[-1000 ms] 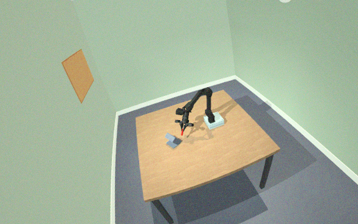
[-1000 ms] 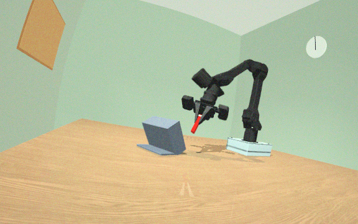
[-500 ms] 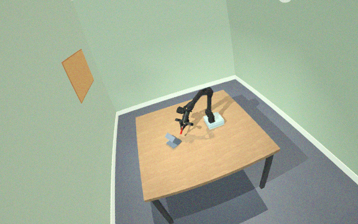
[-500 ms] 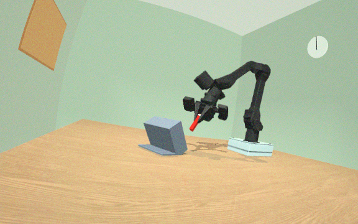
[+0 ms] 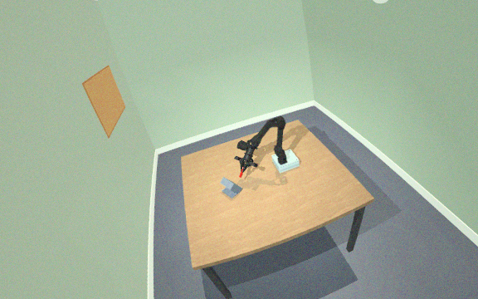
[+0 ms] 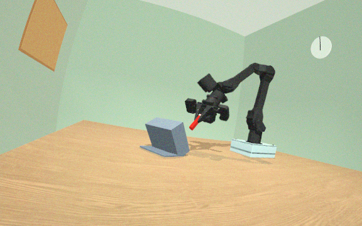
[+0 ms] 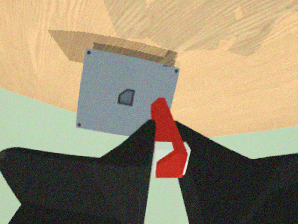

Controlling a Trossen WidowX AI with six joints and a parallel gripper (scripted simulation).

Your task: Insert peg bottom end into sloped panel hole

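Now: gripper tip 110 mm short of the sloped panel, 70 mm above it and 20 mm to the right of it. The rest, counted from my gripper tip: red peg 10 mm to the right, 10 mm behind, 10 mm above.
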